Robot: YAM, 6 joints.
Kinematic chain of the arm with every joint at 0, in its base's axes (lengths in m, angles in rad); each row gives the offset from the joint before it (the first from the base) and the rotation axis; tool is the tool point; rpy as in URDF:
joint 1: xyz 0 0 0.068 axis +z
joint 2: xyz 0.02 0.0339 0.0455 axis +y
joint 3: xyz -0.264 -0.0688 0 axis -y
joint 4: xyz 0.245 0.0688 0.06 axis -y
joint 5: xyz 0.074 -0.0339 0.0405 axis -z
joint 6: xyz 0.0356 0 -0.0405 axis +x
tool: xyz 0 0 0 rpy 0 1.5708 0
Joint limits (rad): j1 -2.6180..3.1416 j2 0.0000..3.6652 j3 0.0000..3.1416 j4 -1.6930..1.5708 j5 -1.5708..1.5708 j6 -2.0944..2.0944
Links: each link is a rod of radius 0.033 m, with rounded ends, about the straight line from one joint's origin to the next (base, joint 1, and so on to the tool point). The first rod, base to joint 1, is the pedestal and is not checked.
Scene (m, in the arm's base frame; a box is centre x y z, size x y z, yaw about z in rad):
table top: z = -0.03
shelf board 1: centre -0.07 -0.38 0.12 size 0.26 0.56 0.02 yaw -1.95
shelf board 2: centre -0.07 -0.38 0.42 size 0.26 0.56 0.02 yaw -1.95
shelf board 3: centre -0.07 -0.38 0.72 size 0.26 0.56 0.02 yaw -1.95
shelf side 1: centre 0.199 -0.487 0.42 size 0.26 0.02 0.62 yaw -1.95
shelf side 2: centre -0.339 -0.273 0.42 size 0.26 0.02 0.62 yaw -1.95
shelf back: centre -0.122 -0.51 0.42 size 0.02 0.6 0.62 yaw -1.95
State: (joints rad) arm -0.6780 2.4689 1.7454 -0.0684 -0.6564 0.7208
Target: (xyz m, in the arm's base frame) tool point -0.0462 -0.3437 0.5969
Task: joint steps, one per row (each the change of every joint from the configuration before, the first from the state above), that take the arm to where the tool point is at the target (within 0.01 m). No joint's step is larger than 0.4 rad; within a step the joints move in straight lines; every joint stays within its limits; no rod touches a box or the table.
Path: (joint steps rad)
1: 0.2782 -0.3348 0.0633 -0.0841 -0.0419 0.0185
2: 0.2781 -0.3348 0.0632 -0.0841 -0.0418 0.0186
3: 0.2782 -0.3348 0.0633 -0.0840 -0.0419 0.0185
4: 0.2781 -0.3348 0.0632 -0.0841 -0.0419 0.0186
5: 0.2782 -0.3348 0.0633 -0.0841 -0.0419 0.0185
6: -0.3530 0.1382 0.0269 0.0819 0.0445 -0.0132
7: -0.3531 0.1383 0.0269 0.0819 0.0444 -0.0133
8: -0.3530 0.1382 0.0269 0.0819 0.0445 -0.0132
9: -0.3531 0.1382 0.0269 0.0819 0.0444 -0.0133
10: -0.3530 0.1382 0.0269 0.0819 0.0444 -0.0132
11: -0.3531 0.1382 0.0269 0.0818 0.0445 -0.0133
12: -0.3530 0.1382 0.0269 0.0819 0.0444 -0.0132

